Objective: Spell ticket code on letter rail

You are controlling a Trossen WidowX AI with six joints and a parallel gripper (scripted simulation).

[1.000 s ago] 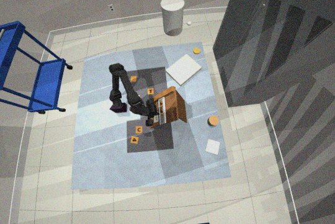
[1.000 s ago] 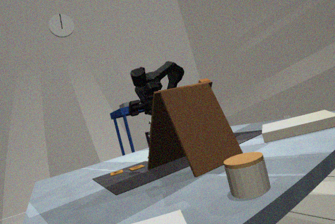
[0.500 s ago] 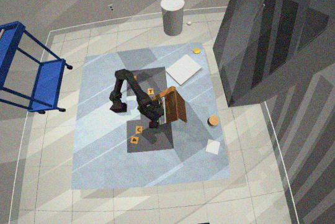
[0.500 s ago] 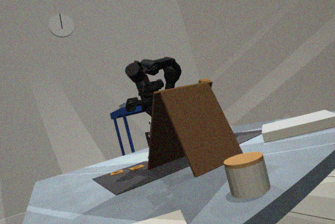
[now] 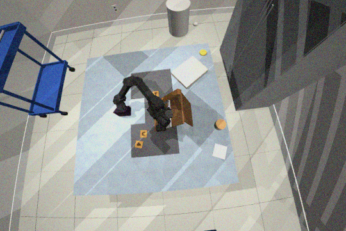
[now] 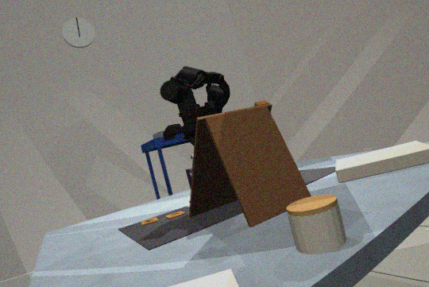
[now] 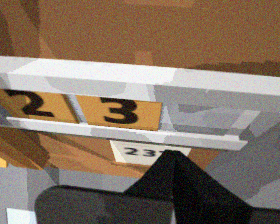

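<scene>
The white ticket is 3 cm behind my gripper tip, 2 cm to the left of it and 9 cm below it. From my gripper tip the other things lie so: cream slab: 31 cm ahead, 42 cm to the left, 16 cm below; tan-lidded jar: 42 cm ahead, 11 cm to the right, 15 cm below; white card: 36 cm ahead, 31 cm to the right, 18 cm below.
</scene>
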